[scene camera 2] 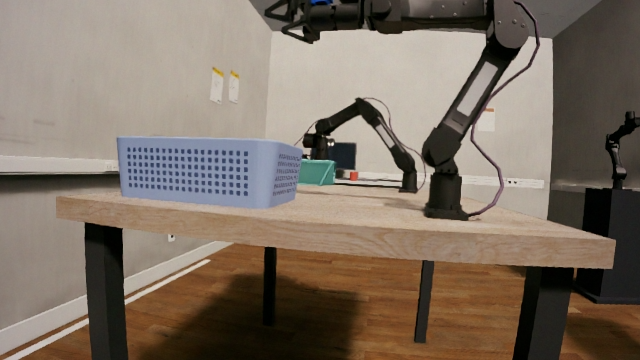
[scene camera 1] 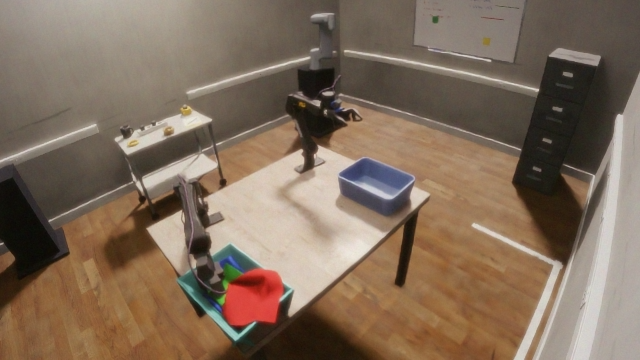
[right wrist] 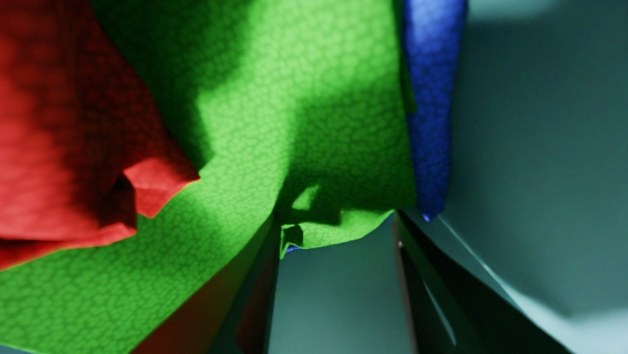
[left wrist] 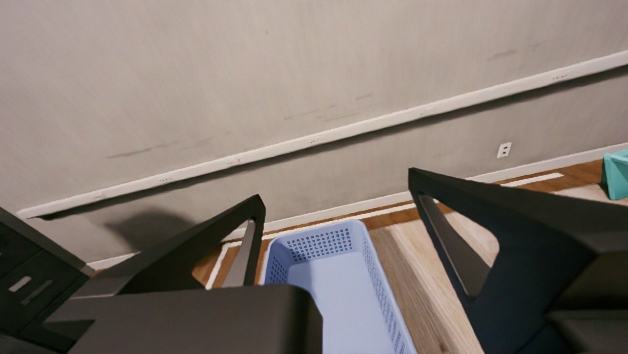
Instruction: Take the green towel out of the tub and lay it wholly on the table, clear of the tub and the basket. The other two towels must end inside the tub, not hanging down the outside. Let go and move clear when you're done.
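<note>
The teal tub [scene camera 1: 200, 303] [scene camera 2: 317, 173] [left wrist: 618, 176] [right wrist: 530, 190] stands at the table's near left corner in scene camera 1. Inside it the green towel [scene camera 1: 232, 272] [right wrist: 240, 150] lies over the blue towel [scene camera 1: 229, 262] [right wrist: 432, 125], whose edges show. The red towel [scene camera 1: 255, 297] [right wrist: 40, 150] lies on top, partly covering the green one, and reaches over the tub's near rim. My right gripper [right wrist: 335, 218] is down in the tub, partly open, its fingertips on either side of the green towel's edge. My left gripper [scene camera 1: 352, 121] [scene camera 2: 276, 21] [left wrist: 329, 189] is wide open and empty, high above the table.
The blue basket [scene camera 1: 375, 197] [scene camera 2: 190, 172] [left wrist: 335, 295] stands empty at the table's right end in scene camera 1, away from the tub. The wooden table [scene camera 1: 260, 230] [scene camera 2: 350, 240] bears both arm bases along its far long side. A white cart [scene camera 1: 172, 167] stands beyond the table.
</note>
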